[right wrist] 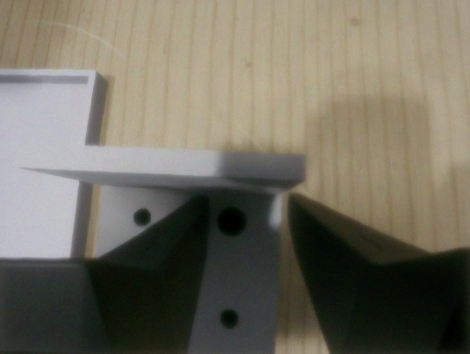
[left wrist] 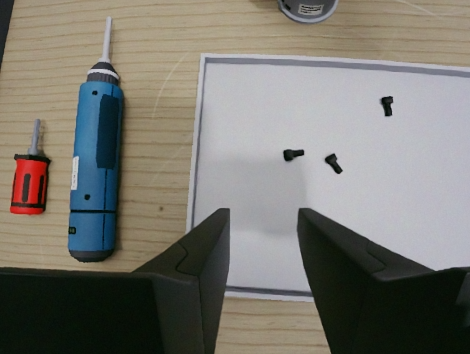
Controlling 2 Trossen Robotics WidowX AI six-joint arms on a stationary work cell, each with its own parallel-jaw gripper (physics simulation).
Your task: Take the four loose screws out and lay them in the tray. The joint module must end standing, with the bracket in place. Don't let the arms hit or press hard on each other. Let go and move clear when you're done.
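Frame: origin at the left arm's base, x back, y down, z right, level; metres.
Where they show: left gripper, fingertip midpoint: point(left wrist: 263, 219); right gripper, fingertip midpoint: point(right wrist: 248, 206).
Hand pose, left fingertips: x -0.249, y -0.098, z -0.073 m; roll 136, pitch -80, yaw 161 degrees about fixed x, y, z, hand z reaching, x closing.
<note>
After its pixels a point has its place.
The white tray point(left wrist: 196, 125) @[y 0.047, x -0.321, z -0.141 m] point(right wrist: 96, 115) @[y 0.055, x -0.395, z -0.124 m] holds three black screws in the left wrist view: one left of centre point(left wrist: 293, 154) @[y 0.052, x -0.308, z -0.051 m], one beside it point(left wrist: 334, 163) @[y 0.052, x -0.305, z -0.013 m] and one farther back point(left wrist: 387, 106) @[y 0.052, x -0.366, z 0.030 m]. My left gripper point(left wrist: 263, 219) @[y -0.098, x -0.249, z -0.073 m] is open and empty above the tray. The grey bracket point(right wrist: 165, 162) @[y -0.047, x -0.478, z -0.087 m] shows an upright wall and a flat face with dark round holes; whether a screw sits in the largest, a dark round spot point(right wrist: 231, 221) @[y -0.011, x -0.494, z -0.075 m], I cannot tell. My right gripper point(right wrist: 248, 206) @[y -0.004, x -0.499, z -0.081 m] is open over that face, its fingers either side of the spot. Part of a grey round body, likely the joint module point(left wrist: 295, 11) @[y 0.051, x -0.452, z -0.066 m], shows at the top edge.
A blue electric screwdriver point(left wrist: 95, 145) @[y 0.024, x -0.286, z -0.221 m] lies left of the tray, and a small red screwdriver point(left wrist: 30, 185) @[y 0.038, x -0.242, z -0.289 m] lies farther left. In the right wrist view the bracket's wall overlaps the tray's near-right edge, and a shadow falls on the wooden table point(right wrist: 200, 100) @[y 0.063, x -0.458, z -0.146 m] at the right.
</note>
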